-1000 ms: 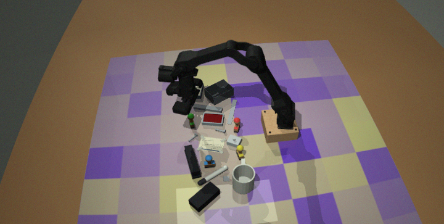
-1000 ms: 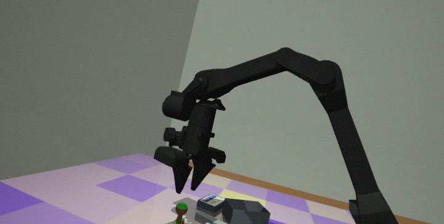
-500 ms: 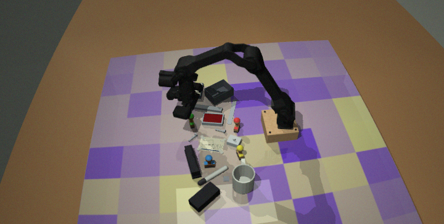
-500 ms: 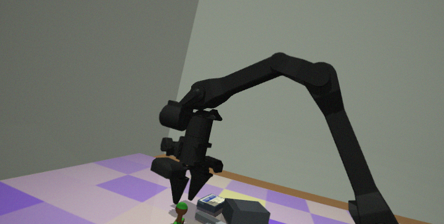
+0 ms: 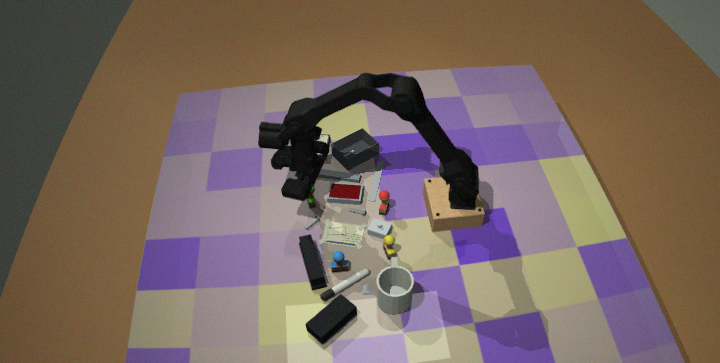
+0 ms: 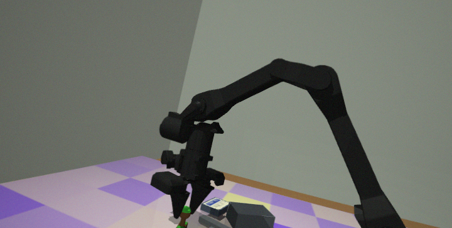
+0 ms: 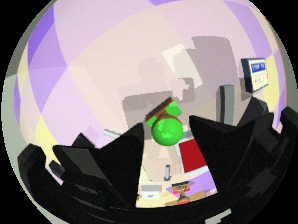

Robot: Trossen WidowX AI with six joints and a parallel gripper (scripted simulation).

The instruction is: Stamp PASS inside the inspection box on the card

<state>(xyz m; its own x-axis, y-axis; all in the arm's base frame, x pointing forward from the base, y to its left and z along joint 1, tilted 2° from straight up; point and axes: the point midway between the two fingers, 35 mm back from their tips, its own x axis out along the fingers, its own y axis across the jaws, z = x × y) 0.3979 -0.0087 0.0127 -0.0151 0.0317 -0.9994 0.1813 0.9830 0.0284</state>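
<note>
My gripper tip is now 20 mm above the green-knobbed stamp. Also, from my gripper tip: red ink pad (90 mm behind, 30 mm to the right, 40 mm below); then white card (100 mm behind, 100 mm to the left, 50 mm below); then grey bar (170 mm behind, 90 mm to the right, 40 mm below).
</note>
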